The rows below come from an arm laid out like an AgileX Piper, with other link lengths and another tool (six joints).
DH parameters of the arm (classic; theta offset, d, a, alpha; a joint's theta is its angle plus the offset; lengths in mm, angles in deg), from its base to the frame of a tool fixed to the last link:
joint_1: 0 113.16 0 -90
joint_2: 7.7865 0 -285.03 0
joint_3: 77.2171 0 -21.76 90
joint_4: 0 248.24 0 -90
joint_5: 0 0 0 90
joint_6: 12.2 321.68 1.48 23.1
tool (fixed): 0 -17.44 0 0
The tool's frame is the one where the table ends.
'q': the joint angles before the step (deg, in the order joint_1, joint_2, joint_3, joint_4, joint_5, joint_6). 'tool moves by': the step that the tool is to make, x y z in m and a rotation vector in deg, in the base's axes. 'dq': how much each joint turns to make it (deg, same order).
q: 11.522, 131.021, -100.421, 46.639, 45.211, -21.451
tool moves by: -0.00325, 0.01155, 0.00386, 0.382, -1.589, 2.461
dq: 0.792, -0.001, 0.000, 1.537, 0.018, -3.147
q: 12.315, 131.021, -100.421, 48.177, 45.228, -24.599
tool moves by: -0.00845, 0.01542, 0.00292, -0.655, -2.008, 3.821
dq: 1.582, -0.253, -0.002, 0.219, 0.125, -3.083
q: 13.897, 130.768, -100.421, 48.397, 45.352, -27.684
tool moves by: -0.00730, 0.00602, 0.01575, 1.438, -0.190, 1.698
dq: -0.173, -1.344, -0.003, 1.270, 2.247, -1.195
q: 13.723, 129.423, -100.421, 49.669, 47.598, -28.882
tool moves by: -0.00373, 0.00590, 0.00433, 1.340, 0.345, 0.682
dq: 0.001, -0.001, 0.002, 1.653, 0.924, -0.997
